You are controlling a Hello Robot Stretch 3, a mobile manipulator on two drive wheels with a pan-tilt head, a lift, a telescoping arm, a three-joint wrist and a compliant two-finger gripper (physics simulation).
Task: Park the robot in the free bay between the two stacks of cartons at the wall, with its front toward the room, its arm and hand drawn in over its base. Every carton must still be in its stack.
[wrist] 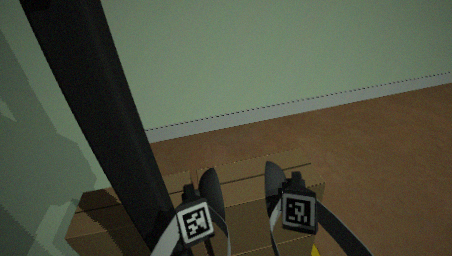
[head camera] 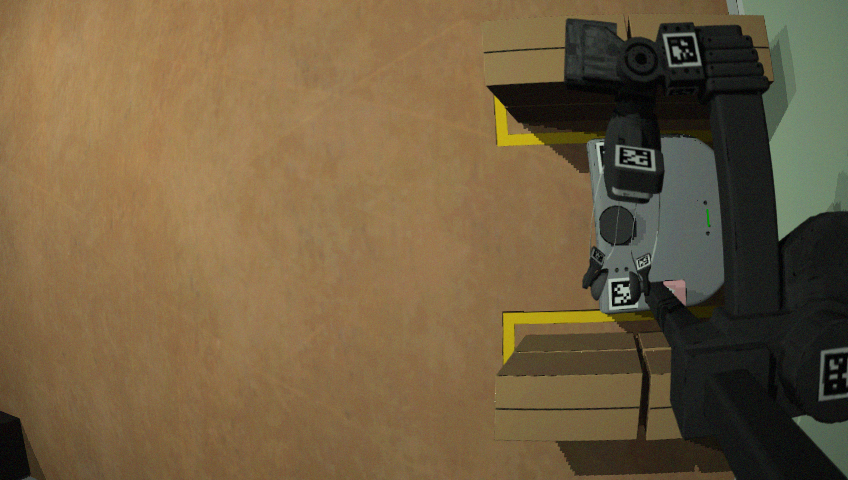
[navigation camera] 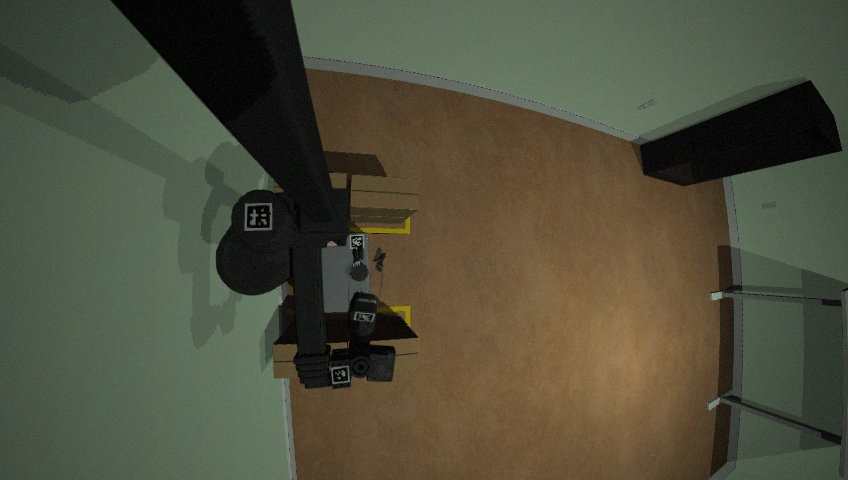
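Pixels of known places: gripper, between the fingertips: (wrist: pixel 241 183) (head camera: pixel 614 299) (navigation camera: pixel 369 246); robot's base, origin of its link: (head camera: pixel 616 225) (navigation camera: pixel 357 270).
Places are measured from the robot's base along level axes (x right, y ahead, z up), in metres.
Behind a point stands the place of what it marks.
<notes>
The grey base (head camera: pixel 684 237) {x -0.034, y -0.136, z 0.160 m} (navigation camera: pixel 336 276) {x 0.013, y -0.093, z 0.160 m} sits between the two yellow-lined carton areas, near the wall; its side edges look close to the lines. The side with the dark round disc faces the room. One carton stack (head camera: pixel 571 395) {x -0.269, y 0.094, z 0.360 m} (navigation camera: pixel 385 203) {x -0.252, y 0.099, z 0.360 m} (wrist: pixel 250 205) {x -0.235, y 0.066, z 0.347 m} and the other stack (head camera: pixel 523 66) {x 0.270, y 0.131, z 0.360 m} (navigation camera: pixel 407 346) {x 0.272, y 0.154, z 0.360 m} stand upright at either side, partly hidden by mast and arm. My gripper (head camera: pixel 617 284) {x -0.087, y 0.022, z 0.571 m} (navigation camera: pixel 368 256) {x -0.087, y 0.022, z 0.571 m} (wrist: pixel 241 183) {x -0.087, y 0.022, z 0.571 m} is open, above the base's room-side edge. The arm is short, but the wrist joint (head camera: pixel 640 58) {x 0.150, y -0.024, z 0.768 m} (navigation camera: pixel 360 366) {x 0.150, y -0.023, z 0.769 m} appears over the second stack.
Yellow floor lines (head camera: pixel 547 139) (navigation camera: pixel 380 230) run beside the base. The green wall (head camera: pixel 815 118) {x 0.145, y -0.356, z 0.405 m} (navigation camera: pixel 89 297) {x -0.021, y -0.348, z 0.926 m} (wrist: pixel 275 55) {x -1.069, y 0.487, z 0.373 m} is behind it. A black cabinet (navigation camera: pixel 740 133) {x -0.760, y 2.450, z 0.705 m} stands across the room, with metal legs (navigation camera: pixel 779 297) {x 0.596, y 3.945, z 0.502 m} of a piece of furniture at the far wall.
</notes>
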